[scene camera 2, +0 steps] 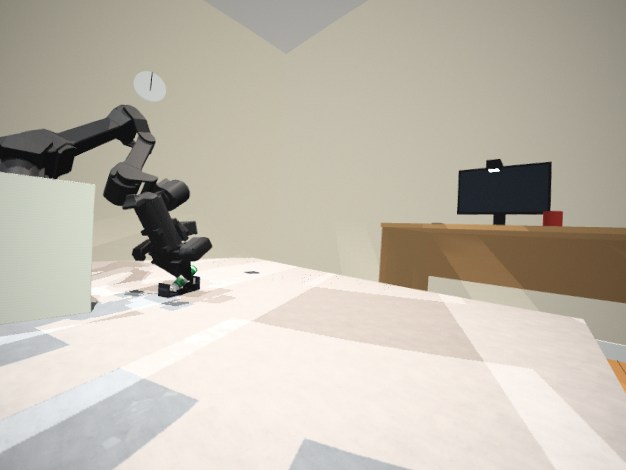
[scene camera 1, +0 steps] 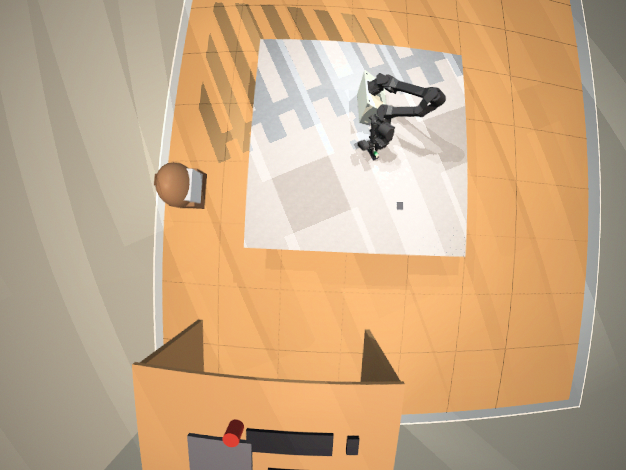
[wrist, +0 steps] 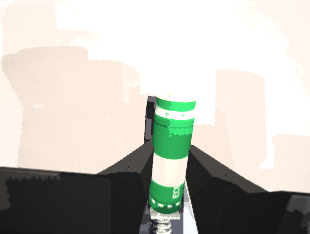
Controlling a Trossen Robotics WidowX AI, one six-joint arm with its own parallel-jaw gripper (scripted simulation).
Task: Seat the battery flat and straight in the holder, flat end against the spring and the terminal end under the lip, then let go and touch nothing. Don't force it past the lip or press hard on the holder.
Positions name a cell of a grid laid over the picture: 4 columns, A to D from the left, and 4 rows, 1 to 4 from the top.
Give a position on a battery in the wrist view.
C2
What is the gripper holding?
A battery.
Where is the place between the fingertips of the gripper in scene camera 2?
B3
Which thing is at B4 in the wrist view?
The gripper.
